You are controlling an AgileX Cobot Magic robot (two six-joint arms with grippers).
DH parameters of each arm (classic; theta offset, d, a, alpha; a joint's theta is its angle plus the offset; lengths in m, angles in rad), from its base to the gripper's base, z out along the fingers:
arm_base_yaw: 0 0.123 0 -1.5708
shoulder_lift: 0.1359 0 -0.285 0
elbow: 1.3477 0 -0.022 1.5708
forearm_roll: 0 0.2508 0 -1.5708
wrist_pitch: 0 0 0.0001 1.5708
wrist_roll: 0 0.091 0 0
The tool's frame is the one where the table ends.
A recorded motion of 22 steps. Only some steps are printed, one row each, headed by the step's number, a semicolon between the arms.
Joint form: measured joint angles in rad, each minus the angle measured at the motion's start. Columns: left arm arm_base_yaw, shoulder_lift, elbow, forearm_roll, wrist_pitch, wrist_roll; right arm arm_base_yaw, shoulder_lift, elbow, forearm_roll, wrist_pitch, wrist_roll.
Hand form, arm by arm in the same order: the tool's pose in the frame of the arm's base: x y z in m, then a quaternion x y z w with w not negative. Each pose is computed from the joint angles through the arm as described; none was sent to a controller.
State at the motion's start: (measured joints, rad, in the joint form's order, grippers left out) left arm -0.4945 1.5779 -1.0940 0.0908 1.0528 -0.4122; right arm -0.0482 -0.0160 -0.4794 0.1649 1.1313 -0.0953
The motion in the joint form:
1: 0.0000 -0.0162 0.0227 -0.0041 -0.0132 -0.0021; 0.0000 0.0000 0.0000 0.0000 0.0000 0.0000
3: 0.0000 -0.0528 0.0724 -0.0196 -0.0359 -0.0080; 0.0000 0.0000 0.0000 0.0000 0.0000 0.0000
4: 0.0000 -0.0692 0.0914 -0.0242 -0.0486 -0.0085; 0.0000 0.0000 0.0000 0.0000 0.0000 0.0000
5: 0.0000 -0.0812 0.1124 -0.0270 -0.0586 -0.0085; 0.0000 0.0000 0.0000 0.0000 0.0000 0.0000
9: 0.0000 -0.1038 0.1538 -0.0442 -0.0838 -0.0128; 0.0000 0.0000 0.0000 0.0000 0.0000 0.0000
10: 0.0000 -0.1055 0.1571 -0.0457 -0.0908 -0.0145; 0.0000 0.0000 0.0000 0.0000 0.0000 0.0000
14: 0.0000 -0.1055 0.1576 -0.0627 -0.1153 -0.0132; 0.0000 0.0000 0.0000 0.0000 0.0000 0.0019
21: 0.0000 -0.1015 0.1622 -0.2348 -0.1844 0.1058; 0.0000 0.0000 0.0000 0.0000 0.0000 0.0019
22: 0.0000 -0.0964 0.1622 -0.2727 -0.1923 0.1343; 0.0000 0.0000 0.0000 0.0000 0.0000 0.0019
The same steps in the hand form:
1: 0.2558 -0.1302 0.2375 0.05947 0.99543 0.00672 0.07439; -0.0080 0.0139 0.2668 -0.02636 0.86889 0.04699 0.49206
3: 0.2459 -0.1263 0.2356 0.05362 0.99570 -0.00209 0.07554; -0.0080 0.0139 0.2668 -0.02636 0.86889 0.04699 0.49206
4: 0.2422 -0.1248 0.2354 0.05251 0.99546 -0.00627 0.07911; -0.0080 0.0139 0.2668 -0.02636 0.86889 0.04699 0.49206
5: 0.2385 -0.1231 0.2335 0.05211 0.99549 -0.00772 0.07895; -0.0080 0.0139 0.2668 -0.02636 0.86889 0.04699 0.49206
9: 0.2313 -0.1207 0.2294 0.04628 0.99572 -0.01629 0.07835; -0.0080 0.0139 0.2668 -0.02636 0.86889 0.04699 0.49206
10: 0.2311 -0.1208 0.2291 0.04514 0.99557 -0.01818 0.08044; -0.0080 0.0139 0.2668 -0.02636 0.86889 0.04699 0.49206
14: 0.2323 -0.1229 0.2294 0.04162 0.99481 -0.03010 0.08788; -0.0080 0.0139 0.2668 -0.02553 0.86892 0.04746 0.49202
21: 0.2319 -0.1364 0.2291 0.05372 0.98926 -0.10293 0.08877; -0.0080 0.0139 0.2668 -0.02553 0.86892 0.04746 0.49202
22: 0.2320 -0.1393 0.2282 0.05685 0.98788 -0.11644 0.08551; -0.0080 0.0139 0.2668 -0.02553 0.86892 0.04746 0.49202

